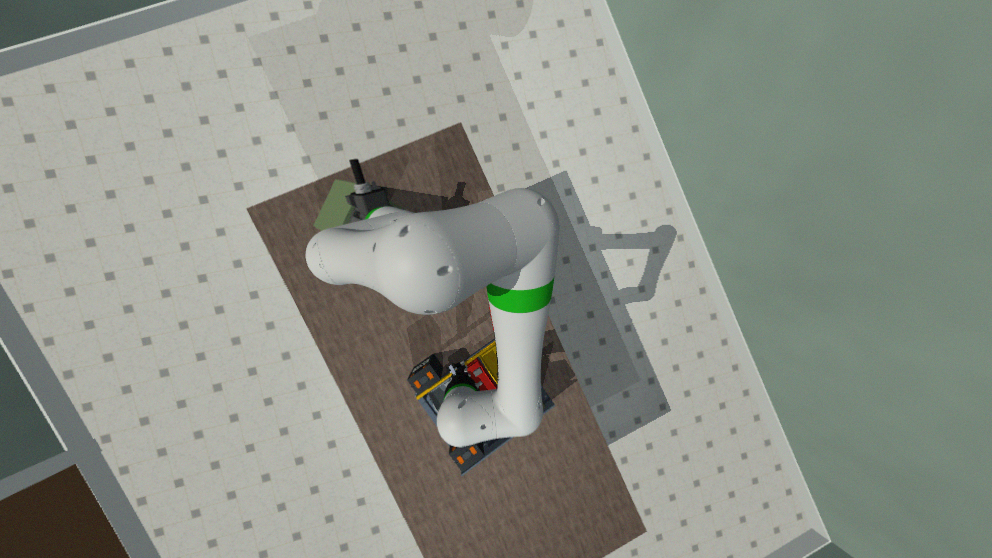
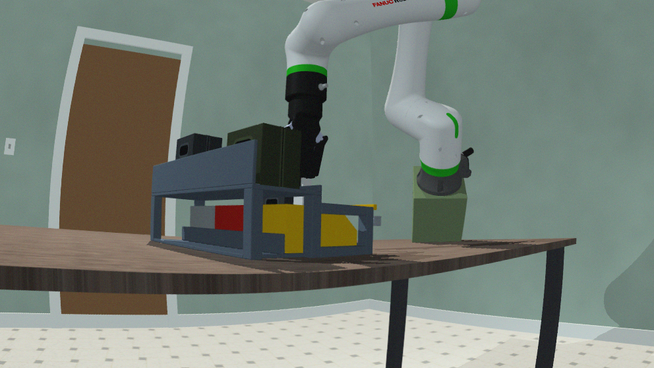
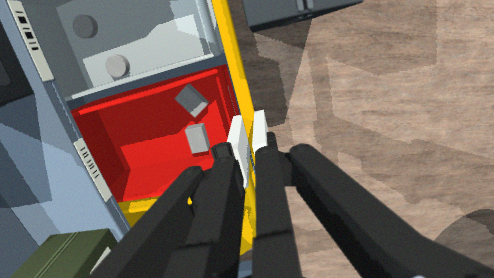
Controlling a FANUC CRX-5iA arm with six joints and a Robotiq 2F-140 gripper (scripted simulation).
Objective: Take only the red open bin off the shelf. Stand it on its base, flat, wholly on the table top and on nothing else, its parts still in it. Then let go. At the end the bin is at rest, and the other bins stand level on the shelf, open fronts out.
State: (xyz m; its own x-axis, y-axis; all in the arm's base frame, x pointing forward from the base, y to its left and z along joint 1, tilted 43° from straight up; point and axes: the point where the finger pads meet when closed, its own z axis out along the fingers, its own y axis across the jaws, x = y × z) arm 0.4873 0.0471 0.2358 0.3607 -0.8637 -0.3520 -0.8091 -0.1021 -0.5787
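Right now the red open bin is 9 cm ahead of my hand, 4 cm to the left of it and 7 cm below it. Round my hand: thin yellow bar 3 cm below; grey bin 14 cm ahead, 6 cm to the right, 7 cm below; yellow bin 5 cm ahead, 14 cm to the left, 7 cm below.
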